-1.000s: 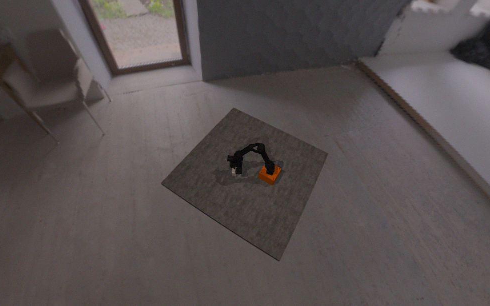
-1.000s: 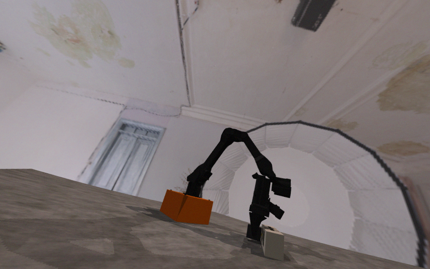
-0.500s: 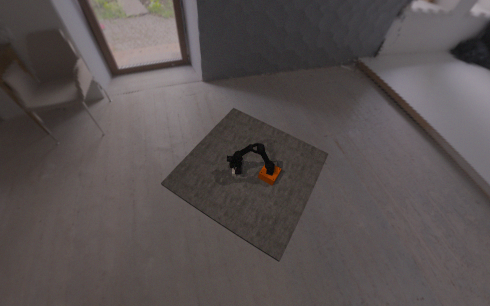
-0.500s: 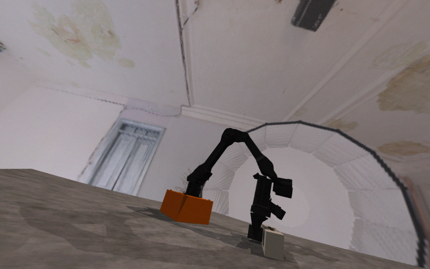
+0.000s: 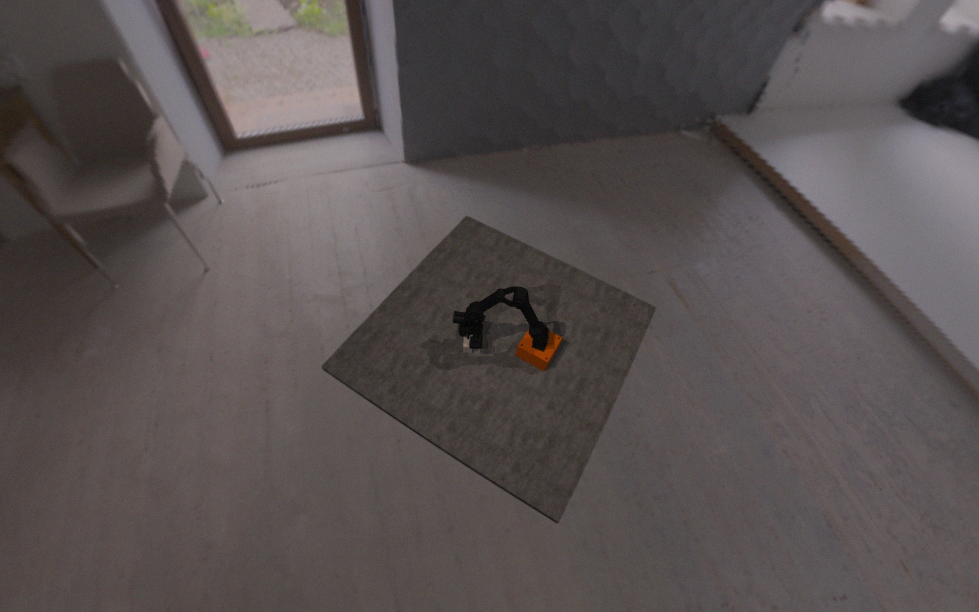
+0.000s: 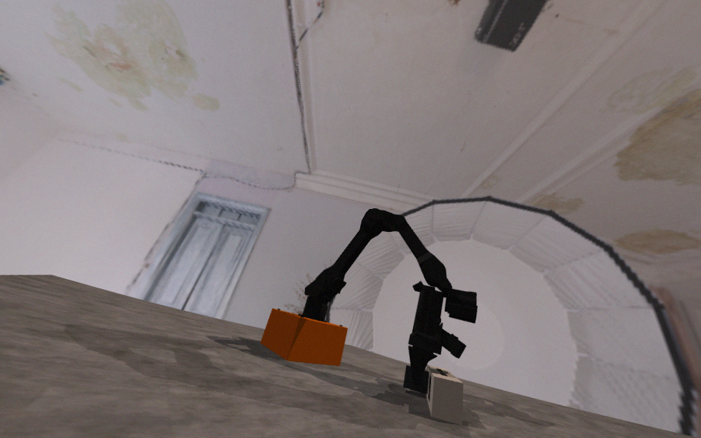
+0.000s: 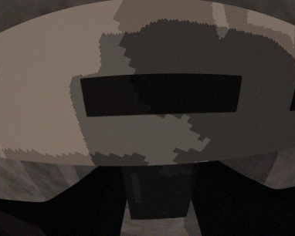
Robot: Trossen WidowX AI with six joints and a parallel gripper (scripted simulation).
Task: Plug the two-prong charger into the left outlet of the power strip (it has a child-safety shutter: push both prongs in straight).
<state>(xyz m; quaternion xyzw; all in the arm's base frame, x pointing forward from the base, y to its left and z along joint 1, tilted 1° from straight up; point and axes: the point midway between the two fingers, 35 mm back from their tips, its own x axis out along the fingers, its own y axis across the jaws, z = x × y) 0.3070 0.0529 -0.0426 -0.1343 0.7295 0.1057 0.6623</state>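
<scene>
Right now the black two-prong charger is 2 cm ahead of my gripper tip, 1 cm to the left of it and 1 cm above it.
</scene>
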